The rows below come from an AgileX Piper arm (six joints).
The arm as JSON. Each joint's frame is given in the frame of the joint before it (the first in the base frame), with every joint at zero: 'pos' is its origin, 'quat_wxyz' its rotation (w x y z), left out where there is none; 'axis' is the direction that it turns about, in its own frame. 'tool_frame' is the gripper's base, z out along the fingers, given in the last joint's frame.
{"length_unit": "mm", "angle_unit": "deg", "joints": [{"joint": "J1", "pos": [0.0, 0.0, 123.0], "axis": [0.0, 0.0, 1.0]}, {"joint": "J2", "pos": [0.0, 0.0, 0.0], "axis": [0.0, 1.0, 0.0]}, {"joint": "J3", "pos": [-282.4, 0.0, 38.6], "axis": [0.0, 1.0, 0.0]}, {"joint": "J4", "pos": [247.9, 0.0, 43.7], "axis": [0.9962, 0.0, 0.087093]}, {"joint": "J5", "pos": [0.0, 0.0, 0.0], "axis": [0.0, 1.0, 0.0]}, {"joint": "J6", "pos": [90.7, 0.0, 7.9], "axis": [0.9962, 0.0, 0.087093]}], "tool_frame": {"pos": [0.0, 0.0, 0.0], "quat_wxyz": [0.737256, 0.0, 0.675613, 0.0]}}
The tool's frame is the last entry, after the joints.
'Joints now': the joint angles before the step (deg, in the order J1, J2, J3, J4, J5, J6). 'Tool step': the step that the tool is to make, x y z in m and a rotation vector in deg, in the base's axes. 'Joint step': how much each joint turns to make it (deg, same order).
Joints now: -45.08 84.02 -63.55 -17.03 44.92 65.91
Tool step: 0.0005 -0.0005 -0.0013 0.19 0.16 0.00
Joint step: -0.01 0.25 0.00 0.03 0.00 -0.02
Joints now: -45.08 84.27 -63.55 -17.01 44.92 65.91
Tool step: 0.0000 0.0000 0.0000 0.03 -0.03 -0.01
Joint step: -0.01 0.00 0.00 0.05 0.00 -0.02
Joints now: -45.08 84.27 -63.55 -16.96 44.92 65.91
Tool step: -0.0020 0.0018 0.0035 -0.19 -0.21 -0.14
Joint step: -0.01 -0.72 -0.01 0.06 0.47 -0.02
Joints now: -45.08 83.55 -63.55 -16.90 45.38 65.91
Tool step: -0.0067 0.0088 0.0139 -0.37 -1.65 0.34
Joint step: 0.00 -3.00 -0.01 1.73 1.37 -1.33
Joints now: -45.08 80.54 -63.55 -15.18 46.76 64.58
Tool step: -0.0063 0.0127 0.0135 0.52 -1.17 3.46
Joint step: 0.00 -3.28 0.00 4.34 1.94 -5.63
